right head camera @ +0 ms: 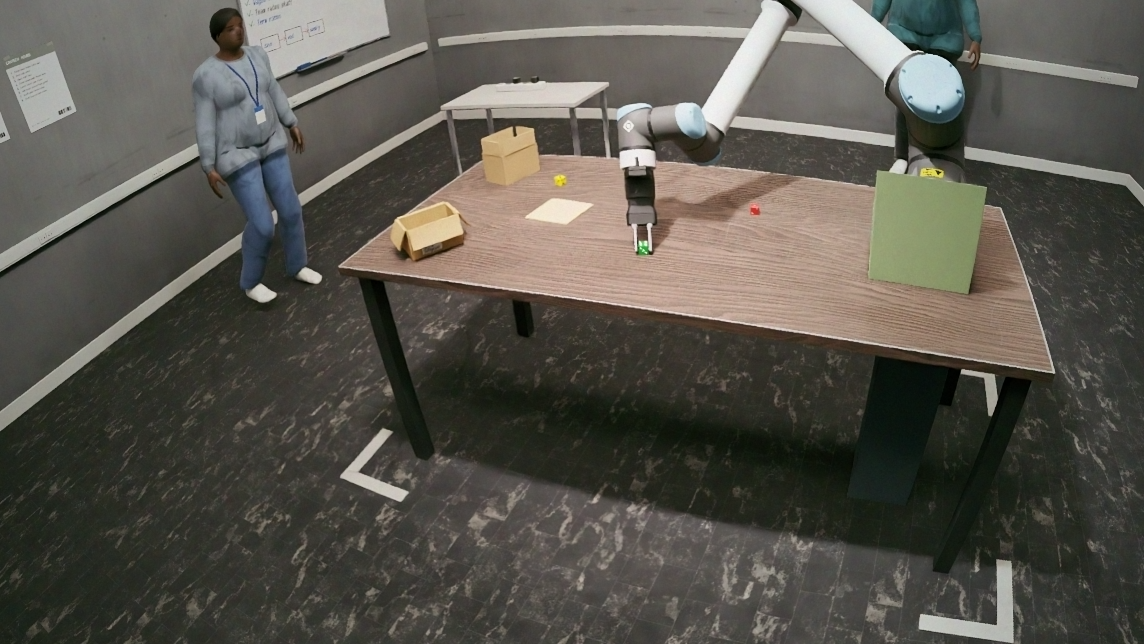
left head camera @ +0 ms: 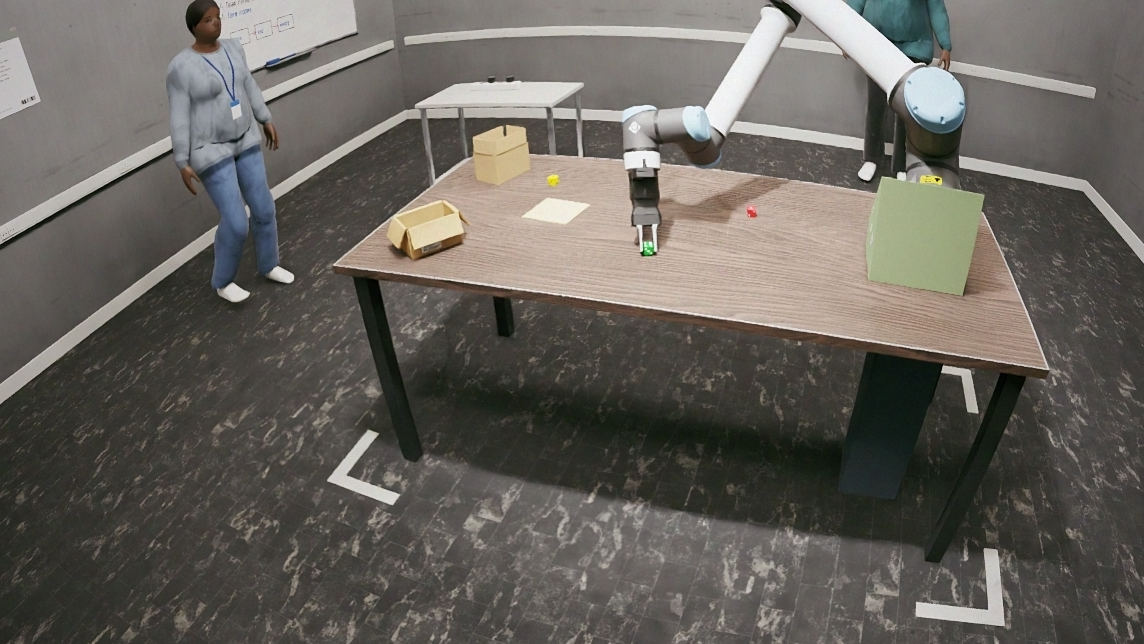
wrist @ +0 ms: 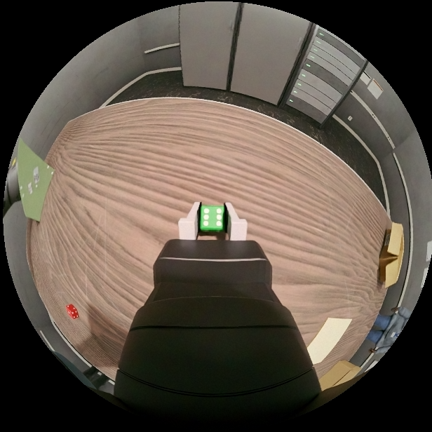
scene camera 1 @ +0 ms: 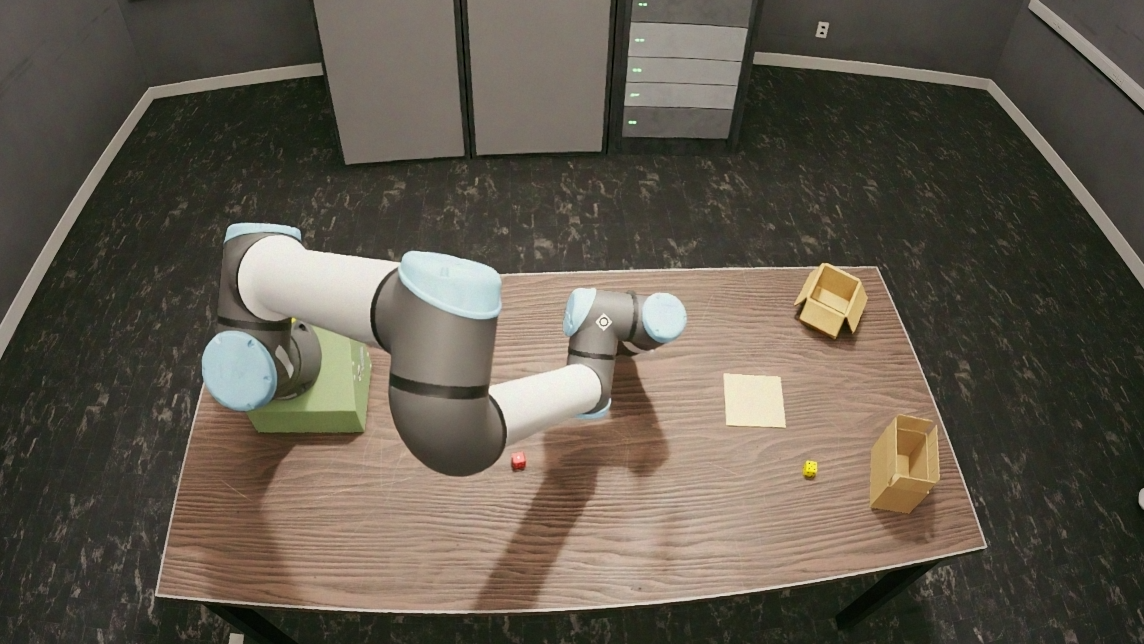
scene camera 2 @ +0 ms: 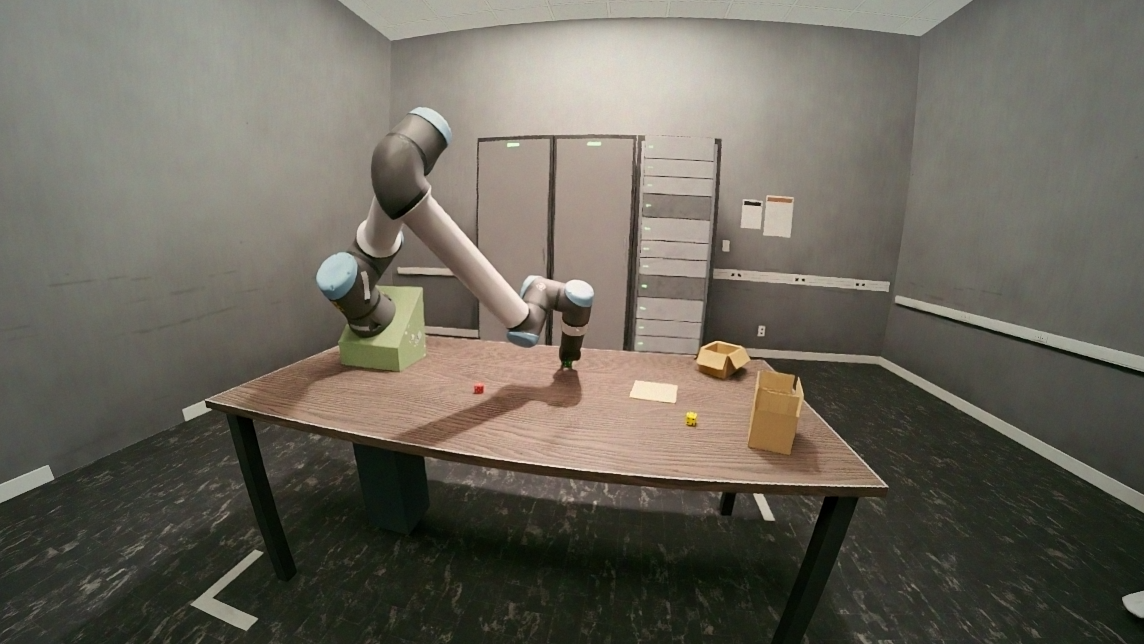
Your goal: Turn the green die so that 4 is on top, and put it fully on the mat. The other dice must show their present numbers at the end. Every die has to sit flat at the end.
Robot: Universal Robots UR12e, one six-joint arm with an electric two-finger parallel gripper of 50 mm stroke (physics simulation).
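Places are measured from the arm's base along level axes (x ahead, y left, z up), in metres.
Pixels of known places: gripper, fingertip midpoint: [right head camera: 643,251] [left head camera: 648,251] [scene camera 2: 566,362]; arm's base, link origin: [right head camera: 935,204] [left head camera: 932,209] [scene camera 2: 373,316].
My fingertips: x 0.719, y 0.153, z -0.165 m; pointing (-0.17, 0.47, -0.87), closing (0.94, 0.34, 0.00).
For each thing: its top centre in the pictures, then the offset to it from my fingertips.
- green die, top centre: [right head camera: 643,243] [left head camera: 648,244] dz +0.016, dx +0.003, dy -0.009 m
- cream square mat, top centre: [scene camera 1: 754,400] [left head camera: 556,210] [right head camera: 559,210] [scene camera 2: 654,391] dz -0.005, dx +0.319, dy -0.186 m
- yellow die, top centre: [scene camera 1: 811,466] [scene camera 2: 691,414] [left head camera: 553,176] [right head camera: 560,176] dz +0.016, dx +0.411, dy -0.381 m
- red die, top centre: [scene camera 1: 518,457] [right head camera: 754,205] [left head camera: 751,207] [scene camera 2: 479,384] dz +0.016, dx -0.215, dy -0.315 m
- open cardboard box, top centre: [scene camera 1: 836,289] [left head camera: 424,213] [right head camera: 425,215] [scene camera 2: 723,348] dz +0.081, dx +0.585, dy +0.072 m
- taller carton, top centre: [scene camera 1: 917,447] [scene camera 2: 779,382] [left head camera: 499,132] [right head camera: 507,134] dz +0.142, dx +0.610, dy -0.430 m
The green die [left head camera: 647,248] [right head camera: 643,248] [wrist: 212,218] is between the fingertips at table height; the wrist view shows six pips on its upper face. My gripper [left head camera: 648,246] [right head camera: 643,245] [wrist: 212,211] is shut on it, with one finger on each side. The cream square mat [left head camera: 556,210] [right head camera: 559,211] [scene camera 1: 754,400] [scene camera 2: 654,391] [wrist: 331,340] lies apart from the die. A yellow die [left head camera: 553,180] [right head camera: 560,180] [scene camera 1: 810,469] [scene camera 2: 690,419] stands beyond the mat. A red die [left head camera: 751,211] [right head camera: 754,209] [scene camera 1: 518,460] [scene camera 2: 478,388] [wrist: 72,311] stands on the robot-base side.
An open cardboard box [left head camera: 428,229] [scene camera 1: 832,300] [scene camera 2: 722,360] and a taller carton [left head camera: 501,155] [scene camera 1: 903,464] [scene camera 2: 774,412] stand at the table end past the mat. The green base block [left head camera: 922,236] [scene camera 2: 384,344] stands at the other end. A person [left head camera: 228,144] stands beyond the table end.
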